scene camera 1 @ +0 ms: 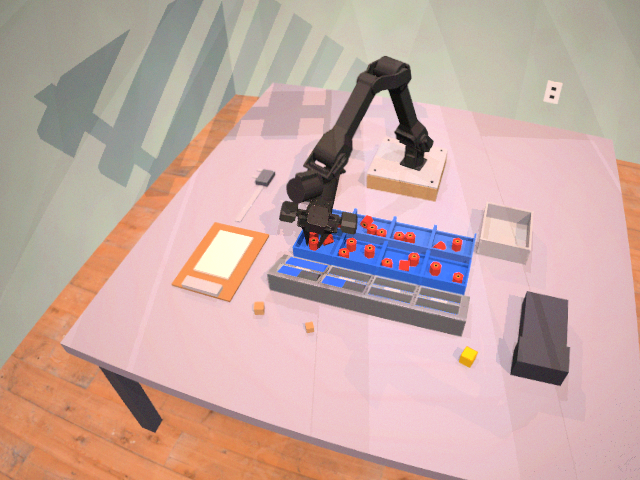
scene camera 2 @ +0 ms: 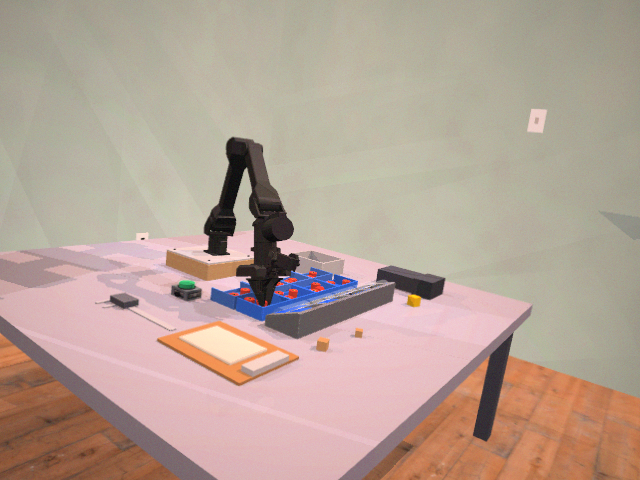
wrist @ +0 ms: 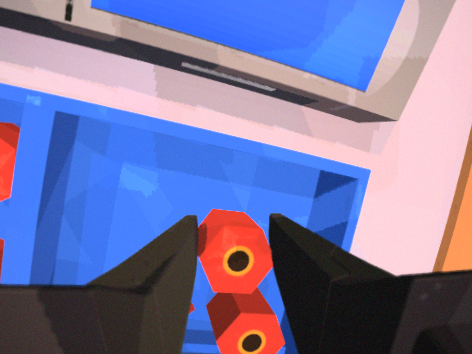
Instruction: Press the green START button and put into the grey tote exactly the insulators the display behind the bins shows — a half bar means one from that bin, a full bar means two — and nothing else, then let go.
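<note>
My gripper [scene camera 1: 316, 238] [scene camera 2: 265, 297] [wrist: 233, 225] is down in the far-left front compartment of the blue bin tray [scene camera 1: 413, 282] [scene camera 2: 223, 297] [wrist: 199, 140]. It is shut on a red hexagonal insulator [wrist: 234, 253] [scene camera 1: 313, 243] that stands upright. A second red insulator [wrist: 245, 326] lies just behind it. The grey display [scene camera 1: 366, 305] [scene camera 2: 328, 316] [wrist: 164, 60] shows blue bars in its left cells. The grey tote [scene camera 1: 505, 248] [scene camera 2: 318, 264] stands to the right of the bins. The green START button [scene camera 2: 187, 285] sits left of the bins; the arm hides it in scene camera 1.
An orange board [scene camera 1: 187, 276] [scene camera 2: 223, 367] lies left of the display. A dark box [scene camera 1: 537, 343] [scene camera 2: 410, 281] and a yellow cube [scene camera 1: 468, 356] [scene camera 2: 414, 300] are at the right. Two tan cubes [scene camera 1: 259, 308] [scene camera 1: 310, 327] lie in front of the display. A flat tool [scene camera 1: 258, 188] lies at the back left.
</note>
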